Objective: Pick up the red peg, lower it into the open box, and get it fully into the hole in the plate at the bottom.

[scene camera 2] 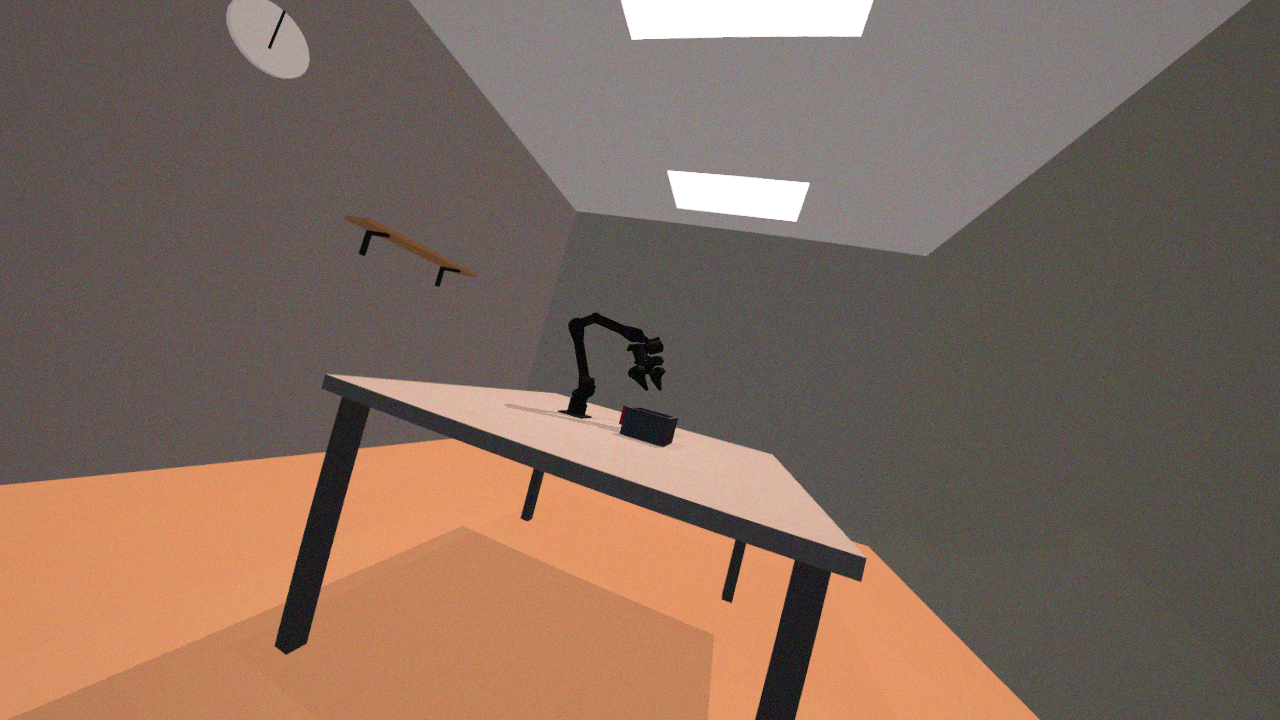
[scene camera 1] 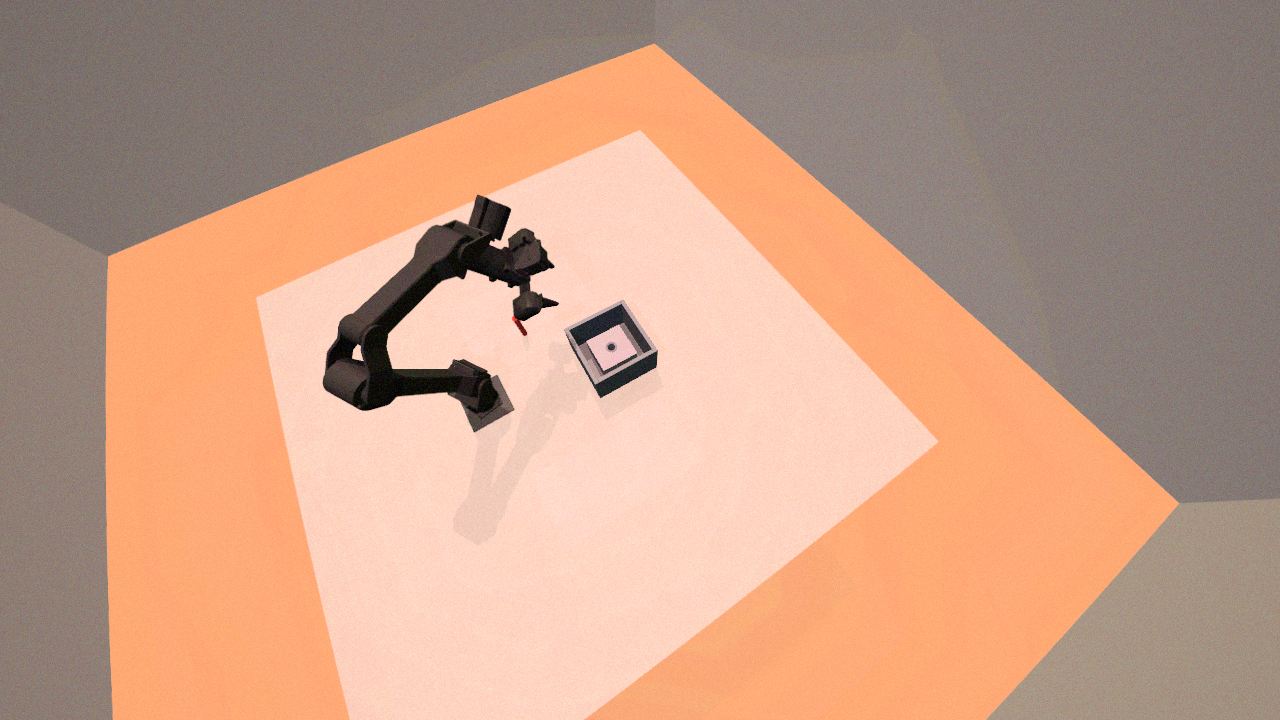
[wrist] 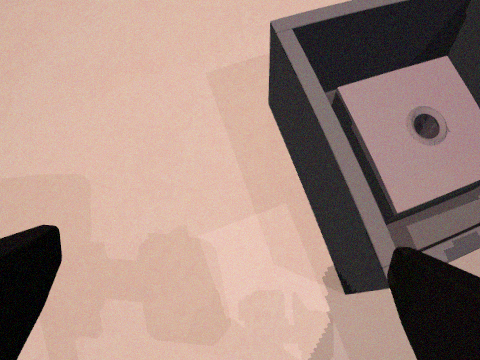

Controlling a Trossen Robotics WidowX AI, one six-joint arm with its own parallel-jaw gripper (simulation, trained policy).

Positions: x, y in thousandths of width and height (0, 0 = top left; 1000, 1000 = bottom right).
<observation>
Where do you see a pale plate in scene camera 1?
478, 485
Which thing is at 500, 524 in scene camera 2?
My gripper.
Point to a dark box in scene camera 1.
484, 435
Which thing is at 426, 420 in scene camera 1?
My gripper.
</observation>
